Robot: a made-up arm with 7 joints. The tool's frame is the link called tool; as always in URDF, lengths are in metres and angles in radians.
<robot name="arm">
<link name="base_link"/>
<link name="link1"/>
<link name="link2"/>
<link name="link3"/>
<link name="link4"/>
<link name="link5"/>
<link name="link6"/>
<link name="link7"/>
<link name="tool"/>
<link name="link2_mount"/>
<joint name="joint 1" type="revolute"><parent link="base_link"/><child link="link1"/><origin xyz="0 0 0.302" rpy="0 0 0"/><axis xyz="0 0 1"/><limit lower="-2.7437" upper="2.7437"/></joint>
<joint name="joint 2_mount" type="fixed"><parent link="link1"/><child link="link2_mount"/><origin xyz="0 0 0" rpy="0 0 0"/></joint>
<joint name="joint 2" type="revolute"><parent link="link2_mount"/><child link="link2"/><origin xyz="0 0 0" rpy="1.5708 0 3.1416"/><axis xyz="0 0 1"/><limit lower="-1.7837" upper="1.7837"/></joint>
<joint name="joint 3" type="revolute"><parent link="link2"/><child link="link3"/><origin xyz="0 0.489 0" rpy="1.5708 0 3.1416"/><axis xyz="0 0 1"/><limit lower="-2.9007" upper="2.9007"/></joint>
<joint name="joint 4" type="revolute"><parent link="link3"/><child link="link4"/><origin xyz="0.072 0 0" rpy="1.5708 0 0"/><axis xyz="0 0 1"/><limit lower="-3.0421" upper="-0.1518"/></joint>
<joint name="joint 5" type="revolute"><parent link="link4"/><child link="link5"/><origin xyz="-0.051 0.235 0" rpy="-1.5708 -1.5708 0"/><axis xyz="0 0 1"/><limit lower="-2.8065" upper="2.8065"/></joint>
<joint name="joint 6" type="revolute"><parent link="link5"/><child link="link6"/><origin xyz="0 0 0" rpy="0 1.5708 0"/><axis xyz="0 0 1"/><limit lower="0.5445" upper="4.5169"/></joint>
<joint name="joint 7" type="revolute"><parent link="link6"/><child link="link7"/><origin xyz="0 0.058 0" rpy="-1.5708 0 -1.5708"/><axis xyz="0 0 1"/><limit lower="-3.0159" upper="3.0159"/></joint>
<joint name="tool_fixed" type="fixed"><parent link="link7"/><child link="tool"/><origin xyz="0 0 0" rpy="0 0 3.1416"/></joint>
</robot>
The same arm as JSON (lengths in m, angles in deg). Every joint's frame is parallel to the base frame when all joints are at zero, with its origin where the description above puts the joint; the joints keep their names.
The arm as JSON. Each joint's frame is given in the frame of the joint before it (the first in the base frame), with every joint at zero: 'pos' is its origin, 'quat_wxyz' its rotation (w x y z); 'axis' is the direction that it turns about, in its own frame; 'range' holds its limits. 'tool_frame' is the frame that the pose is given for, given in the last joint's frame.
{"length_unit": "m", "angle_unit": "deg", "joints": [
  {"joint": "joint 1", "pos": [0.0, 0.0, 0.302], "quat_wxyz": [1.0, 0.0, 0.0, 0.0], "axis": [0.0, 0.0, 1.0], "range": [-157.2, 157.2]},
  {"joint": "joint 2", "pos": [0.0, 0.0, 0.0], "quat_wxyz": [1.0, 0.0, 0.0, 0.0], "axis": [0.0, 1.0, 0.0], "range": [-102.2, 102.2]},
  {"joint": "joint 3", "pos": [0.0, 0.0, 0.489], "quat_wxyz": [1.0, 0.0, 0.0, 0.0], "axis": [0.0, 0.0, 1.0], "range": [-166.2, 166.2]},
  {"joint": "joint 4", "pos": [0.072, 0.0, 0.0], "quat_wxyz": [1.0, 0.0, 0.0, 0.0], "axis": [0.0, -1.0, 0.0], "range": [-174.3, -8.7]},
  {"joint": "joint 5", "pos": [-0.051, 0.0, 0.235], "quat_wxyz": [1.0, 0.0, 0.0, 0.0], "axis": [0.0, 0.0, 1.0], "range": [-160.8, 160.8]},
  {"joint": "joint 6", "pos": [0.0, 0.0, 0.0], "quat_wxyz": [1.0, 0.0, 0.0, 0.0], "axis": [0.0, -1.0, 0.0], "range": [31.2, 258.8]},
  {"joint": "joint 7", "pos": [0.058, 0.0, 0.0], "quat_wxyz": [1.0, 0.0, 0.0, 0.0], "axis": [0.0, 0.0, -1.0], "range": [-172.8, 172.8]}
], "tool_frame": {"pos": [0.0, 0.0, 0.0], "quat_wxyz": [0.000006, -0.999999, 0.000002, 0.000007]}}

